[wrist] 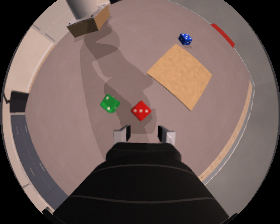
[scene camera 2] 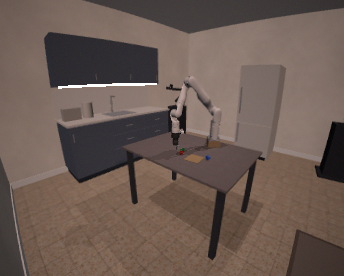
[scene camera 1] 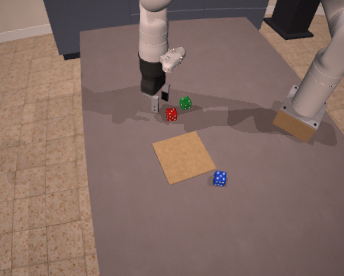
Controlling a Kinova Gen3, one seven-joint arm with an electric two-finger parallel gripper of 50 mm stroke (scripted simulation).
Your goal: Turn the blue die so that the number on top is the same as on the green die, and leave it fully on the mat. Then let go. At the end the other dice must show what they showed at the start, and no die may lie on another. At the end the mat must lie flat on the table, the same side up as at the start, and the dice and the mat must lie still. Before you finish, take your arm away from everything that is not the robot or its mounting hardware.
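Note:
Tan mat (scene camera 1: 182,157), also (wrist: 178,71): in sight. My gripper (scene camera 1: 160,105), also (wrist: 144,131): in sight.

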